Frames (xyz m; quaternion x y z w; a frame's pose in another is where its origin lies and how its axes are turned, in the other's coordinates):
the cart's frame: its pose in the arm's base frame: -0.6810 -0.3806 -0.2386 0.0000 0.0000 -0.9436 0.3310
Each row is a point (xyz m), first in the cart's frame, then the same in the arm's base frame.
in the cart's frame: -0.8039 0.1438 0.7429
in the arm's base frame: 0.0366 0.0093 0.5043
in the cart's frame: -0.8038 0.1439 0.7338
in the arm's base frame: 0.0366 0.0092 0.4952
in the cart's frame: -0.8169 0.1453 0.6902
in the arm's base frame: 0.0477 0.0163 0.4516
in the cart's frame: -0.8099 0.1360 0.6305
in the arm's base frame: 0.0364 0.0191 0.3919
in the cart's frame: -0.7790 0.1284 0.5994
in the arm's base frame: 0.0075 0.0058 0.3608
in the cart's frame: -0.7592 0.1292 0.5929
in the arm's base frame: -0.0075 -0.0072 0.3543
